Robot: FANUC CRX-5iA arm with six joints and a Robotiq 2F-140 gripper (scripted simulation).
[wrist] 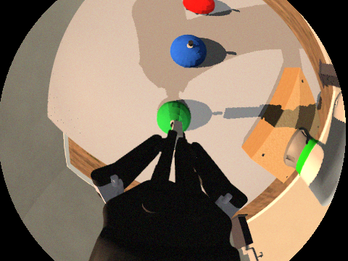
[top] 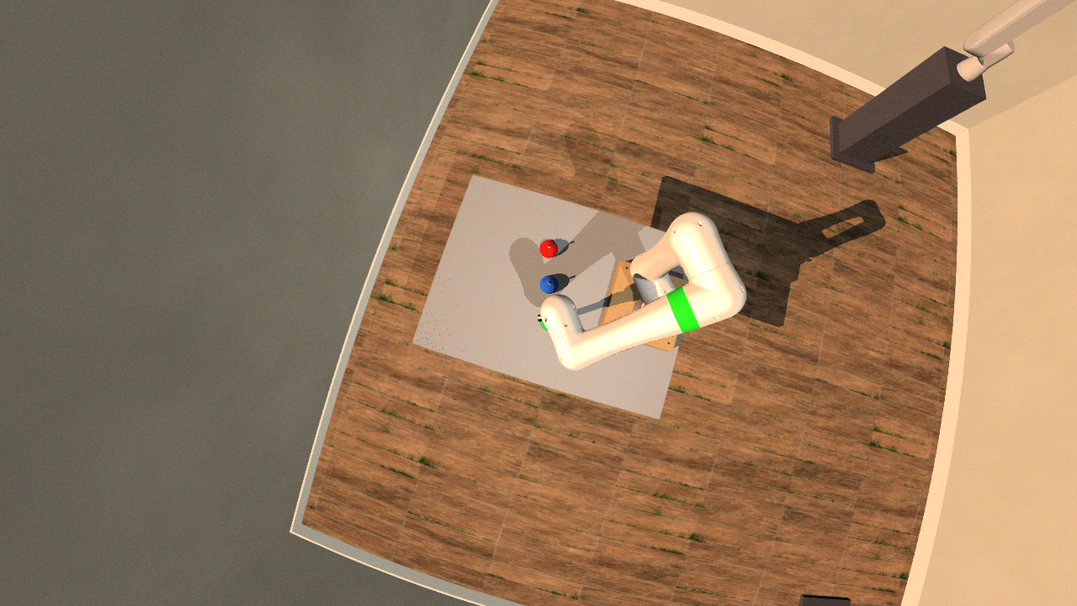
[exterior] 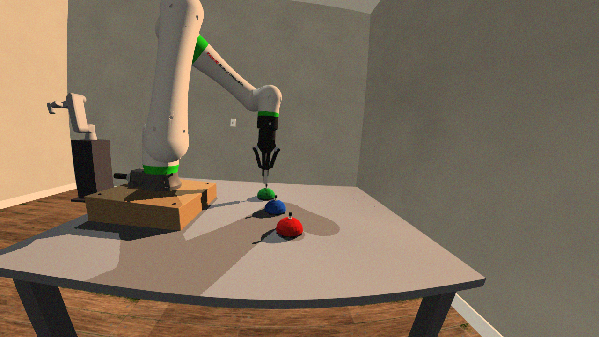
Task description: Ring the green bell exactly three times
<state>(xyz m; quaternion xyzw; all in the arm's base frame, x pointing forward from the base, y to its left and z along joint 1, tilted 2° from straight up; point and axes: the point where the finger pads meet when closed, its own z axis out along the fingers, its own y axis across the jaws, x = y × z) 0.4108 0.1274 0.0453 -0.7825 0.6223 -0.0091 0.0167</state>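
My gripper is now 60 mm above the green bell and 10 mm short of it. From my hand the other things lie so: blue bell (160 mm to the right, 60 mm below, 50 mm ahead); red bell (320 mm to the right, 80 mm ahead, 60 mm below).
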